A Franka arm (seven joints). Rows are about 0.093 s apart.
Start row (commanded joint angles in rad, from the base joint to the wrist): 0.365, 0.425, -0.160, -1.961, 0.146, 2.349, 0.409
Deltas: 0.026, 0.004, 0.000, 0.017, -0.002, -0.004, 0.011; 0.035, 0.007, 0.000, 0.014, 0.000, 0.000, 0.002; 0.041, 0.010, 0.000, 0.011, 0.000, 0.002, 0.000; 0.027, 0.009, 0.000, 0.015, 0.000, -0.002, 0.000; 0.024, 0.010, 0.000, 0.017, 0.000, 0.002, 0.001; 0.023, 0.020, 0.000, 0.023, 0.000, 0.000, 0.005; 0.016, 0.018, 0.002, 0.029, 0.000, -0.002, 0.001
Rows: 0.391, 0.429, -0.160, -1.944, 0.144, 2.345, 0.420; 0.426, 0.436, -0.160, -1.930, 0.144, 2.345, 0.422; 0.467, 0.446, -0.160, -1.919, 0.144, 2.347, 0.422; 0.494, 0.455, -0.160, -1.904, 0.144, 2.345, 0.422; 0.518, 0.465, -0.160, -1.887, 0.144, 2.347, 0.423; 0.541, 0.485, -0.160, -1.864, 0.144, 2.347, 0.428; 0.557, 0.503, -0.158, -1.835, 0.144, 2.345, 0.429
